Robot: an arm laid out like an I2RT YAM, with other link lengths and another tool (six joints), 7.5 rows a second.
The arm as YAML. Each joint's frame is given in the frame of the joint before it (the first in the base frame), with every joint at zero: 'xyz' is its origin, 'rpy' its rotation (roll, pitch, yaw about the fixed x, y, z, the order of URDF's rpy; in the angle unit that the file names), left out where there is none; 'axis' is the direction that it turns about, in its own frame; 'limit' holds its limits. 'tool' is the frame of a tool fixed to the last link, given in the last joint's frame.
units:
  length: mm
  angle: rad
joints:
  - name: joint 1
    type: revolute
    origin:
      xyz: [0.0, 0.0, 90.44]
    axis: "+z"
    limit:
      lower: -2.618
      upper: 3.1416
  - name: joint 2
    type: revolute
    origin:
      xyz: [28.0, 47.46, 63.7]
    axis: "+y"
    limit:
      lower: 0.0
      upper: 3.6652
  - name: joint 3
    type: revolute
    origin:
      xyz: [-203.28, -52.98, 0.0]
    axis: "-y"
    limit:
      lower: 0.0
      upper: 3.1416
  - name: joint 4
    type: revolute
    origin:
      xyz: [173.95, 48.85, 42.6]
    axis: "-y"
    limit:
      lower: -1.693
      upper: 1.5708
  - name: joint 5
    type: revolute
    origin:
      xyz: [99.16, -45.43, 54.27]
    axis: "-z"
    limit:
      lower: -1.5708
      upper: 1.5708
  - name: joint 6
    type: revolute
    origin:
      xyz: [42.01, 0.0, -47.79]
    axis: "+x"
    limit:
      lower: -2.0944
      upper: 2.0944
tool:
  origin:
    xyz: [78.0, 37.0, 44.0]
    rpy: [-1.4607, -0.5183, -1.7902]
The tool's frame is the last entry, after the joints.
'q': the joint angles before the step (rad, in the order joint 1, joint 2, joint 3, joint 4, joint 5, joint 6). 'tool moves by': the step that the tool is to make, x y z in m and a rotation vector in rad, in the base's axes. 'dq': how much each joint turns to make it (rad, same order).
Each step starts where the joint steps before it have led.
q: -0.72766, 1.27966, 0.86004, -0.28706, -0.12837, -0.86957
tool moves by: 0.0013, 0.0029, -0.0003, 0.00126, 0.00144, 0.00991
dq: 0.00973, 0.00002, 0.00011, -0.00202, -0.00013, -0.00012
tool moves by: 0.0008, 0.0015, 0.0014, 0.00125, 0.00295, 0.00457
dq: 0.00595, -0.00003, 0.01115, -0.01421, 0.00169, 0.00015
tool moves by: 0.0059, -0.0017, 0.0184, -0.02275, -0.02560, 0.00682
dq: 0.00881, -0.00047, 0.07148, -0.03761, 0.00194, 0.00078
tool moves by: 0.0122, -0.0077, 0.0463, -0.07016, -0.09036, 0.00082
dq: 0.00687, 0.00150, 0.14528, -0.02858, 0.00230, 0.00724
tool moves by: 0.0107, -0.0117, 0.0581, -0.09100, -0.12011, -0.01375
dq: -0.00459, 0.02198, 0.17741, -0.00360, 0.00457, 0.01104
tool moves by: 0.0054, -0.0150, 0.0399, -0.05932, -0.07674, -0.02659
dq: -0.02113, 0.05083, 0.15201, -0.00354, 0.00329, 0.00682
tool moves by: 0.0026, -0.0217, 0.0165, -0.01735, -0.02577, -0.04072
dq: -0.03874, 0.07260, 0.11483, -0.01094, 0.00055, 0.00502
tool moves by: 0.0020, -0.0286, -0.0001, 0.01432, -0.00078, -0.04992
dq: -0.05008, 0.09091, 0.08597, -0.00345, -0.00316, 0.01026
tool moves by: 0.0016, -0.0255, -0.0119, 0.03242, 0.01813, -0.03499
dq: -0.04275, 0.08705, 0.05541, -0.00384, -0.00994, 0.00572
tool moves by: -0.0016, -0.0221, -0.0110, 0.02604, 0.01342, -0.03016
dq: -0.04029, 0.06949, 0.04158, -0.00031, -0.01169, 0.00271
